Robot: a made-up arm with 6 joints. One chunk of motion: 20 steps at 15 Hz.
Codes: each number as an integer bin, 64 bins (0 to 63) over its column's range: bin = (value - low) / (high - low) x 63, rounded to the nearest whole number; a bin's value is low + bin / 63 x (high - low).
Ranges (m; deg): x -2.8..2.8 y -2.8..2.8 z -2.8..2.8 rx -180..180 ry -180..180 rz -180..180
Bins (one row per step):
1: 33 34 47 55 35 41
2: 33 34 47 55 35 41
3: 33 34 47 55 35 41
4: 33 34 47 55 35 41
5: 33 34 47 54 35 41
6: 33 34 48 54 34 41
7: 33 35 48 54 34 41
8: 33 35 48 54 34 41
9: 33 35 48 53 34 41
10: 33 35 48 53 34 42
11: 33 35 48 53 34 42
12: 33 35 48 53 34 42
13: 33 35 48 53 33 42
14: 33 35 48 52 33 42
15: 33 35 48 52 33 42
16: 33 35 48 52 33 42
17: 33 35 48 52 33 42
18: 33 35 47 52 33 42
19: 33 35 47 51 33 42
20: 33 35 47 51 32 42
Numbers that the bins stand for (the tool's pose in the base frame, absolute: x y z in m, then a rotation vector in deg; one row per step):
1: 0.1333 0.2222 1.3778 134.29 20.00 54.29
2: 0.1333 0.2222 1.3778 134.29 20.00 54.29
3: 0.1333 0.2222 1.3778 134.29 20.00 54.29
4: 0.1333 0.2222 1.3778 134.29 20.00 54.29
5: 0.1333 0.2222 1.3778 128.57 20.00 54.29
6: 0.1333 0.2222 1.4667 128.57 14.29 54.29
7: 0.1333 0.3111 1.4667 128.57 14.29 54.29
8: 0.1333 0.3111 1.4667 128.57 14.29 54.29
9: 0.1333 0.3111 1.4667 122.86 14.29 54.29
10: 0.1333 0.3111 1.4667 122.86 14.29 60.00
11: 0.1333 0.3111 1.4667 122.86 14.29 60.00
12: 0.1333 0.3111 1.4667 122.86 14.29 60.00
13: 0.1333 0.3111 1.4667 122.86 8.57 60.00
14: 0.1333 0.3111 1.4667 117.14 8.57 60.00
15: 0.1333 0.3111 1.4667 117.14 8.57 60.00
16: 0.1333 0.3111 1.4667 117.14 8.57 60.00
17: 0.1333 0.3111 1.4667 117.14 8.57 60.00
18: 0.1333 0.3111 1.3778 117.14 8.57 60.00
19: 0.1333 0.3111 1.3778 111.43 8.57 60.00
20: 0.1333 0.3111 1.3778 111.43 2.86 60.00

